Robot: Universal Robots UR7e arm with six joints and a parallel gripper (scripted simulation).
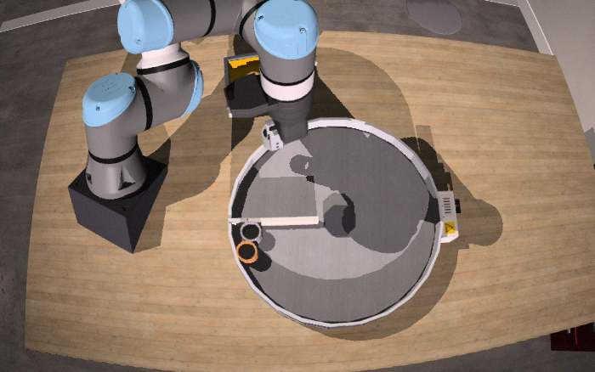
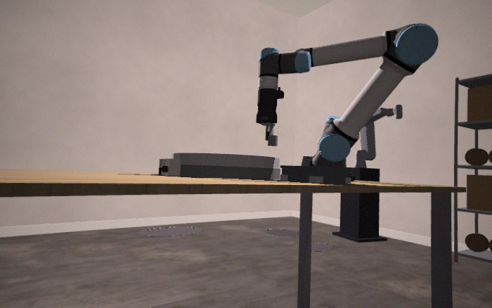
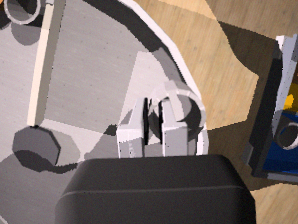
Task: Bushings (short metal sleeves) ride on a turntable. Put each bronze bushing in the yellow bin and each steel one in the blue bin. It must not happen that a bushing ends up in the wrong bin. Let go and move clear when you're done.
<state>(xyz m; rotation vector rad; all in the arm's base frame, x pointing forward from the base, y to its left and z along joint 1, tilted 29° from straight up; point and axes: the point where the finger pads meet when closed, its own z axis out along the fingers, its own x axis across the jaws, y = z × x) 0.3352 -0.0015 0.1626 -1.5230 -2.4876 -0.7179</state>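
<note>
Right now my hand is 220 mm to the right of the bin, 140 mm above it and 60 mm past it. The rest, counted from my hand: turntable 140 mm ahead, 110 mm below, 100 mm to the right.
</note>
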